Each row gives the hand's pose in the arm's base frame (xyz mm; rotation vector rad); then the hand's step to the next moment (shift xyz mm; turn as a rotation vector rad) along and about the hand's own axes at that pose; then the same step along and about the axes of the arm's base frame.
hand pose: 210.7 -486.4 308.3 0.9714 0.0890 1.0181
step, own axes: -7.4 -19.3 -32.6 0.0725 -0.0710 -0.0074
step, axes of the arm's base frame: -6.7 12.2 -36.0 0.0850 0.0475 -0.0297
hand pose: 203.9 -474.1 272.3 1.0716 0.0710 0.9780
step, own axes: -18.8 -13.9 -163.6 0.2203 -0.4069 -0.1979
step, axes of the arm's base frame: -82.0 100.3 -102.6 0.2946 0.2447 -0.3266
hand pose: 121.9 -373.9 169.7 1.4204 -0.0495 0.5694
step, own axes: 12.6 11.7 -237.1 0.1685 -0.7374 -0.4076
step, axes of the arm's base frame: -64.7 227.3 -25.6 0.3193 0.4103 -0.6841
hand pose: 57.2 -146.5 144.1 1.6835 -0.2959 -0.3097
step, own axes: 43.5 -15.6 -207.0 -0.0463 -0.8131 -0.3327
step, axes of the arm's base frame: 117.1 176.5 9.7 0.0934 0.4304 -0.7616
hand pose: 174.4 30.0 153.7 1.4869 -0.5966 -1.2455
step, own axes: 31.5 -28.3 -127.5 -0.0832 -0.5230 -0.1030
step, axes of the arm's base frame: 120.0 32.5 -50.9 -0.0590 0.2788 -0.4581
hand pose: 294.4 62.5 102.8 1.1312 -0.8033 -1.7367
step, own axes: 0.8 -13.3 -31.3 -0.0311 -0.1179 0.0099
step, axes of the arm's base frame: 24.5 3.0 -23.4 -0.0416 0.0758 -0.0865
